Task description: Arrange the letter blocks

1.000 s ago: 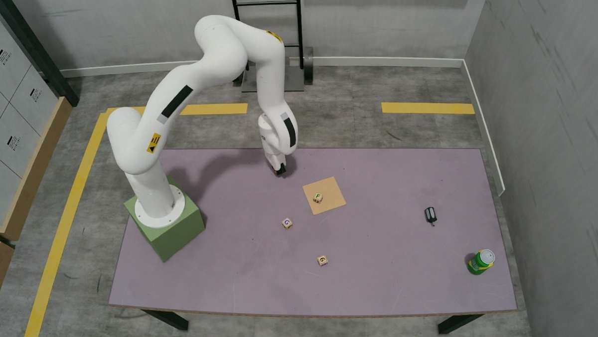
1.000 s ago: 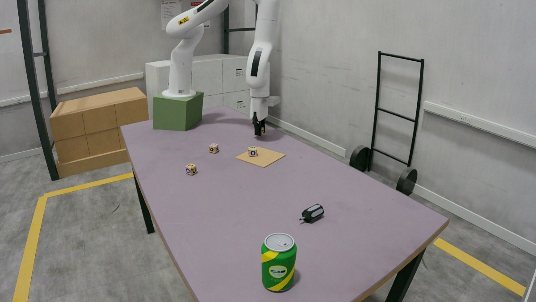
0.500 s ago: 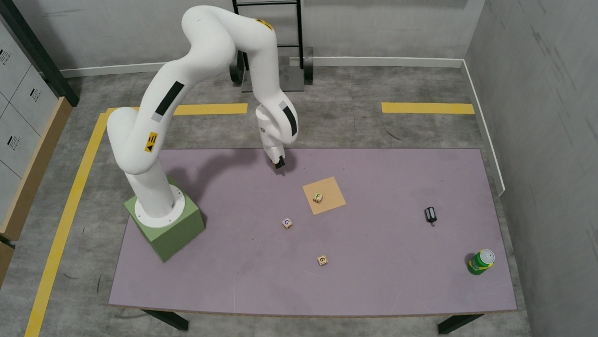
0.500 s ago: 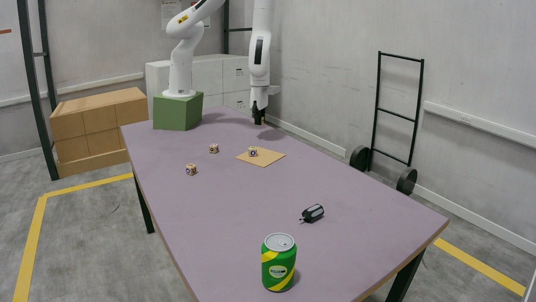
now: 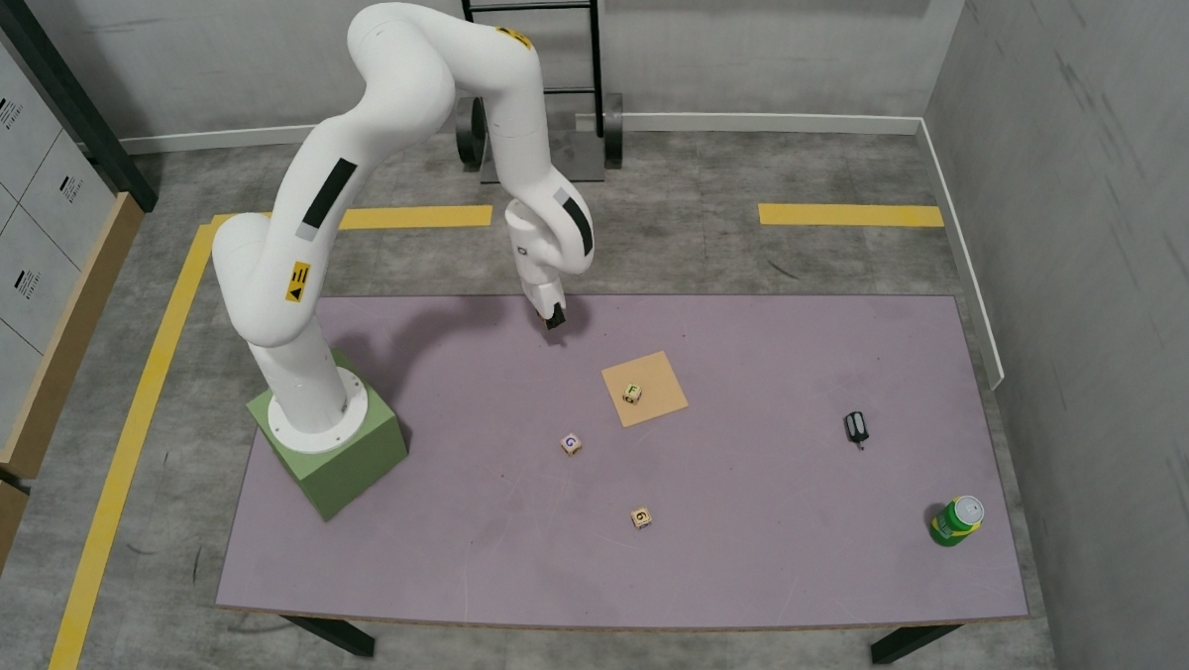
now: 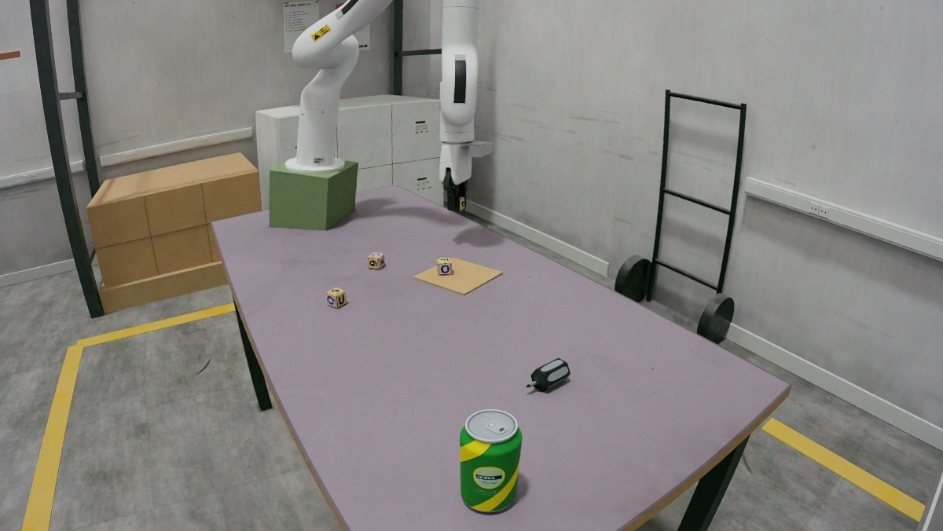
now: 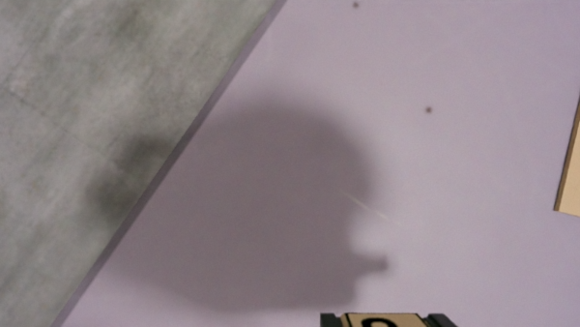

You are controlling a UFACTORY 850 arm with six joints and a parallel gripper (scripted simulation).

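The tan mat is 200 mm ahead of my hand, 100 mm to the right of it and 100 mm below it. From my hand the other things lie so: small black tool 640 mm ahead, 170 mm to the right, 90 mm below; green can 810 mm ahead, 360 mm to the right, 40 mm below.
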